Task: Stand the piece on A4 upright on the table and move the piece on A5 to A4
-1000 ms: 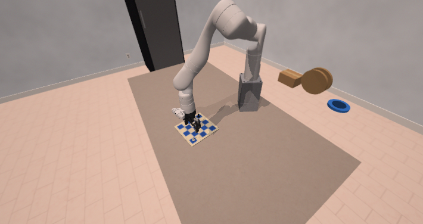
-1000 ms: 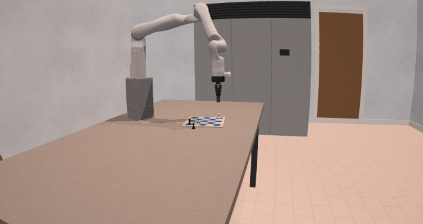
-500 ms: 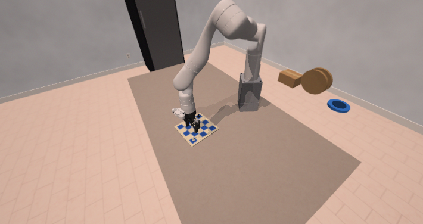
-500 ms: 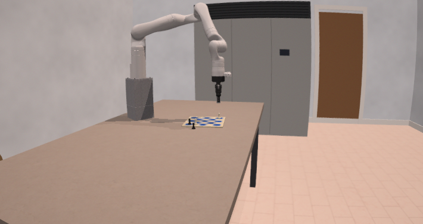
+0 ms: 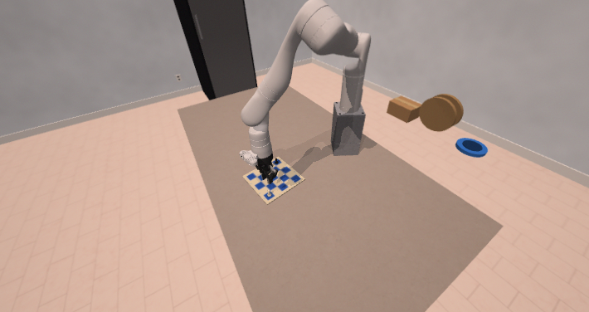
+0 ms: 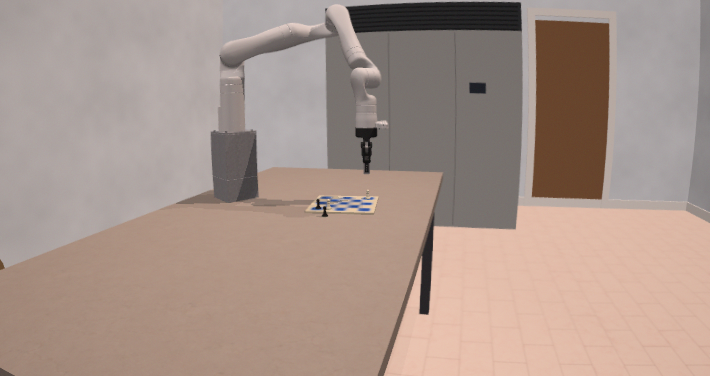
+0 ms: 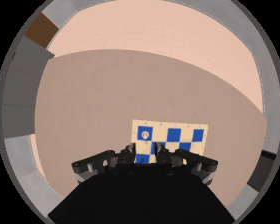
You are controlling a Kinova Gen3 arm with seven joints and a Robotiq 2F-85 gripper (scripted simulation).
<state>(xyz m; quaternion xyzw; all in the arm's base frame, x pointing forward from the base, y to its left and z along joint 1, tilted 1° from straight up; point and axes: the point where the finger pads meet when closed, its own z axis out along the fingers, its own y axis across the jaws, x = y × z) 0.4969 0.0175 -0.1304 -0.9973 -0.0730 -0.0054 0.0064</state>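
The cream chessboard is 70 mm behind my hand, 80 mm to the right of it and 110 mm below it.
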